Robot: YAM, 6 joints.
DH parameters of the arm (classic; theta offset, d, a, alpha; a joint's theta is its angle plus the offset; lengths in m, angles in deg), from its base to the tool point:
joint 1: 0 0.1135 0.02 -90
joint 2: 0 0 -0.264 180
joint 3: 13.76 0 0.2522 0
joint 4: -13.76 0 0.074 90
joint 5: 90 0 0 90
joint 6: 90 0.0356 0 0
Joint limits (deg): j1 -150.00..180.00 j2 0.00..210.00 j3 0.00..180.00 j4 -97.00..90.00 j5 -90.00..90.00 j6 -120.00..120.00
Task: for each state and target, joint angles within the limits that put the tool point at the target. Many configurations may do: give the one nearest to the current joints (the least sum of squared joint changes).
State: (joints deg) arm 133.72 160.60 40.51 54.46 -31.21 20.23
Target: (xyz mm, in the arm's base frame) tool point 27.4 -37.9 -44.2
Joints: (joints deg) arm 143.97 186.64 6.28 40.55 -24.10 20.23
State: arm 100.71 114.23 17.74 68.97 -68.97 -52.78
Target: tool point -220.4 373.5 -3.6
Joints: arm 116.50 147.65 67.63 62.65 -59.18 -52.78
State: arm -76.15 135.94 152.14 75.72 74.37 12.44
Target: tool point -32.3 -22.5 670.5
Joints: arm -84.39 99.52 170.00 76.27 74.75 12.44
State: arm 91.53 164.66 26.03 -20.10 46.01 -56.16
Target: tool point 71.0 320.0 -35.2
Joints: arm 82.12 138.06 59.97 -11.28 47.99 -56.16
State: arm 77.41 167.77 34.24 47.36 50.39 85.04
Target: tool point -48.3 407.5 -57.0
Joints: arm 100.38 151.78 65.33 52.76 46.75 85.04
